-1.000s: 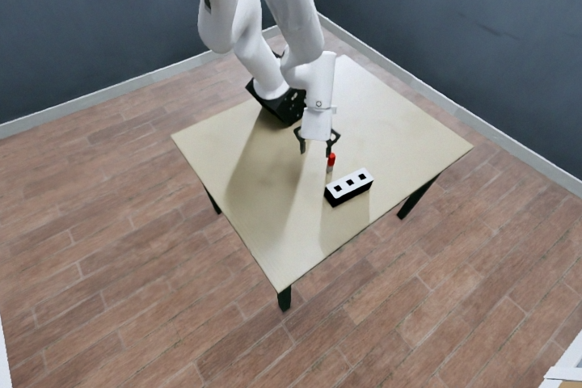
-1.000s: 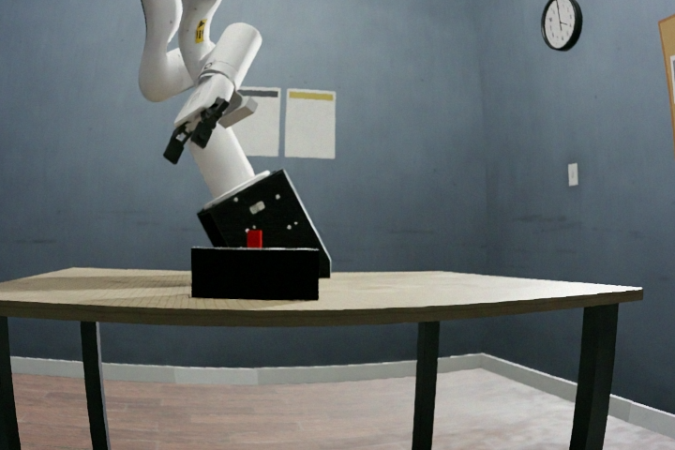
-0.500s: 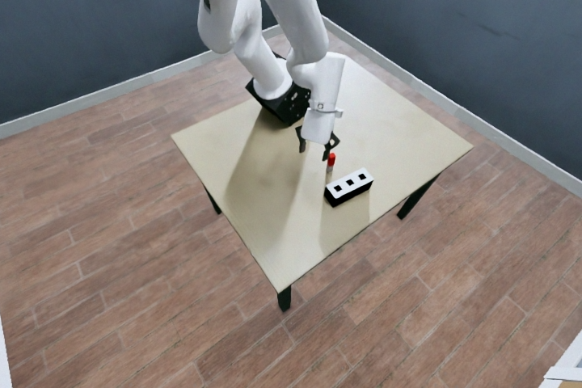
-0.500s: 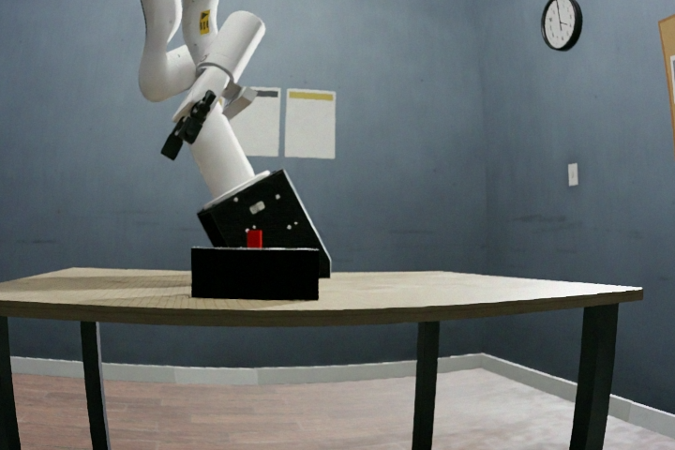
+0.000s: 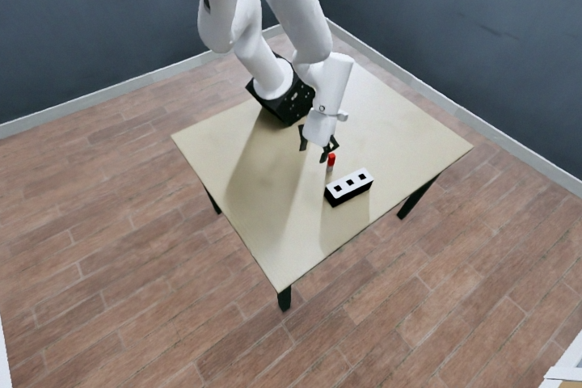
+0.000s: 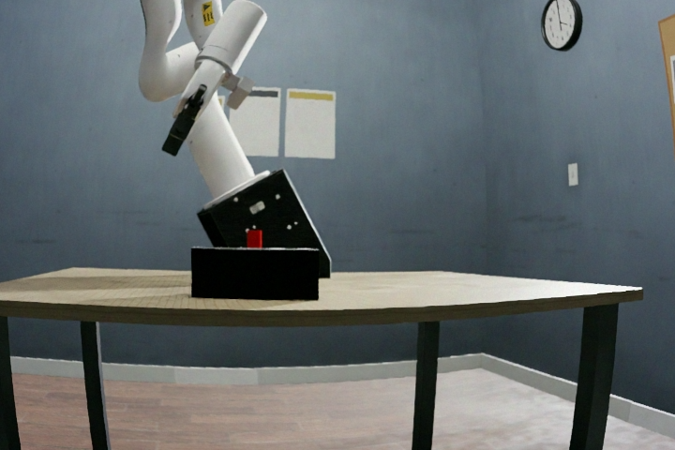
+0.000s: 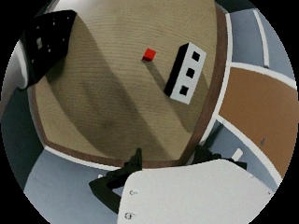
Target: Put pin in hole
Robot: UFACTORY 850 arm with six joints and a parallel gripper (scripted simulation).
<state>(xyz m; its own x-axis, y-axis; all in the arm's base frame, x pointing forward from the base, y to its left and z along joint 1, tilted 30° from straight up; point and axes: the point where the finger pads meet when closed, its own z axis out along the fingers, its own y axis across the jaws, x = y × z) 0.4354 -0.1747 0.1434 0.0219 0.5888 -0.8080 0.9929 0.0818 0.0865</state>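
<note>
My gripper is now 10 mm past the pin, 160 mm to the right of it and 180 mm above it. Also, from my hand: black block (120 mm ahead, 120 mm to the left, 220 mm below).
</note>
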